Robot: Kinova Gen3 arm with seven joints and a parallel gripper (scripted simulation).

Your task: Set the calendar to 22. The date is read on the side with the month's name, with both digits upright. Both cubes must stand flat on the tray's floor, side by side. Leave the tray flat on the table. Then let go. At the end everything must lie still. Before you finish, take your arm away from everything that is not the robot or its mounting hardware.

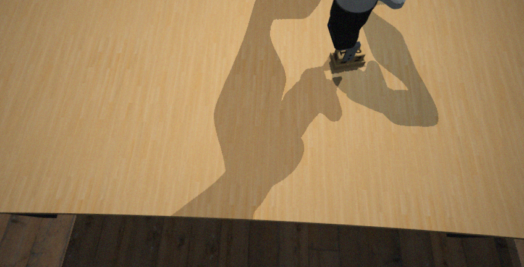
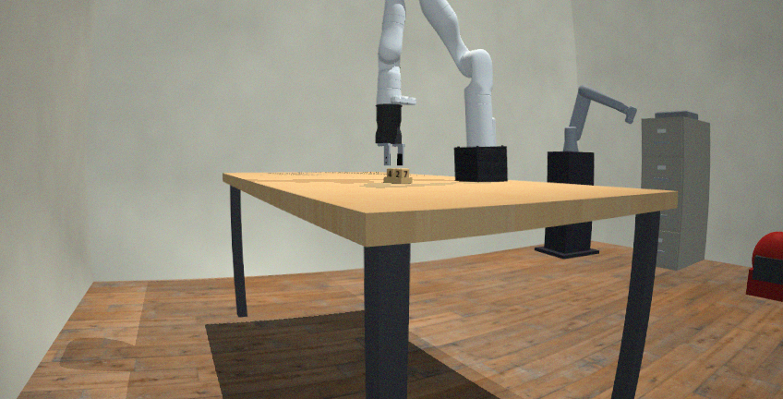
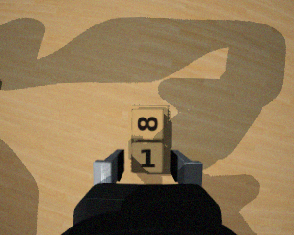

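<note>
Right now my hand is 4 cm above the wooden number cube, 3 cm to the right of it and 1 cm past it. Also, from my hand: wooden calendar tray 6 cm below, 2 cm to the left, 1 cm behind.
</note>
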